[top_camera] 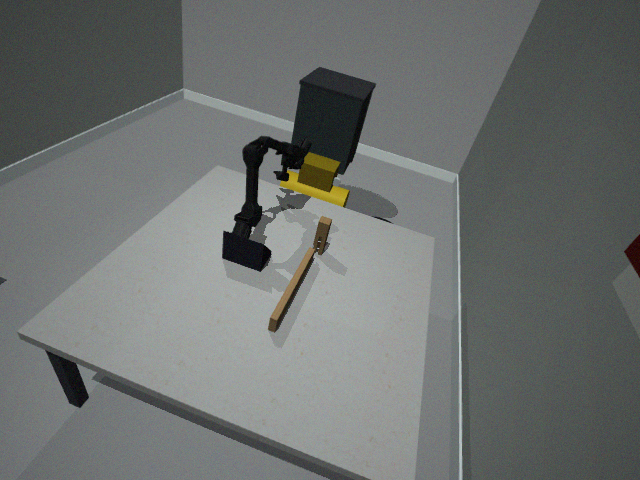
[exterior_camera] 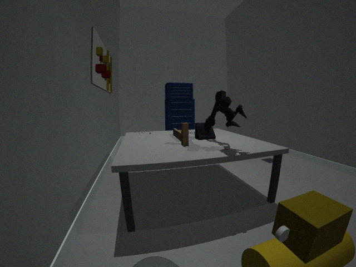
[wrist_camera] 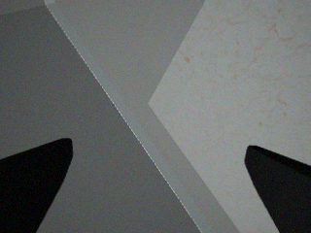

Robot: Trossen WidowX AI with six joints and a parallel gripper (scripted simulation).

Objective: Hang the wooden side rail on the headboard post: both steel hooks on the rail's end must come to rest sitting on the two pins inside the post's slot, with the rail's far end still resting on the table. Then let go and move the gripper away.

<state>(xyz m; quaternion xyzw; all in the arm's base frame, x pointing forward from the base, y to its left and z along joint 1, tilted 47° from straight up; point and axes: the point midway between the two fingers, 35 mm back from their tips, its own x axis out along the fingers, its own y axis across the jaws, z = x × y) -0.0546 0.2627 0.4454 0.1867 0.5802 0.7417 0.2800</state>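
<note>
Right now my gripper tip is 38 cm short of the headboard post, 29 cm to the left of it and 12 cm above it.
</note>
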